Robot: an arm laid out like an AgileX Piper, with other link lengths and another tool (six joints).
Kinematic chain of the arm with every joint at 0, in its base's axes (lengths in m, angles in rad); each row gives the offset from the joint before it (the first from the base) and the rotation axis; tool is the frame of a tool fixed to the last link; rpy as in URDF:
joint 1: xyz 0 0 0.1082 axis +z
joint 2: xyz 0 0 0 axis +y
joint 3: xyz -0.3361 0 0.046 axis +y
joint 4: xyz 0.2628 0 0.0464 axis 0.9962 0 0.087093
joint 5: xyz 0 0 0 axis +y
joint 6: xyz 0.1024 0 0.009 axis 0.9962 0 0.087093
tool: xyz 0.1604 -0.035 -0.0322 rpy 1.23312 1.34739 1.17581
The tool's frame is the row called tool.
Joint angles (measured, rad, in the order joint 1, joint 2, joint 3, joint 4, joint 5, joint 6), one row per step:
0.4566, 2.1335, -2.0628, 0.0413, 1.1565, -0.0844
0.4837, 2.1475, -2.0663, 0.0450, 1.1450, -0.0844
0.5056, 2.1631, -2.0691, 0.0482, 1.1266, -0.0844
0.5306, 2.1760, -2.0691, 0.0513, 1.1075, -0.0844
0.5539, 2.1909, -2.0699, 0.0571, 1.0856, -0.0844
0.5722, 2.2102, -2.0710, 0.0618, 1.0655, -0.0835
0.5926, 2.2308, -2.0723, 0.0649, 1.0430, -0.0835
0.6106, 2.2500, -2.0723, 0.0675, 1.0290, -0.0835
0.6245, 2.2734, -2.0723, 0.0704, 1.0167, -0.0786
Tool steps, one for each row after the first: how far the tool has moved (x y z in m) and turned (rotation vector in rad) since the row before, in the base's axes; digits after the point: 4 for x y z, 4 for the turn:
-0.0029, 0.0164, -0.0059, 0.0038, 0.0008, 0.0266
-0.0007, 0.0144, -0.0066, 0.0055, -0.0034, 0.0210
-0.0024, 0.0157, -0.0060, 0.0057, -0.0038, 0.0240
-0.0020, 0.0159, -0.0068, 0.0089, -0.0037, 0.0220
-0.0013, 0.0130, -0.0094, 0.0052, 0.0012, 0.0161
-0.0016, 0.0139, -0.0099, 0.0042, -0.0010, 0.0188
-0.0033, 0.0112, -0.0103, -0.0009, 0.0057, 0.0169
-0.0032, 0.0088, -0.0130, -0.0026, 0.0122, 0.0083

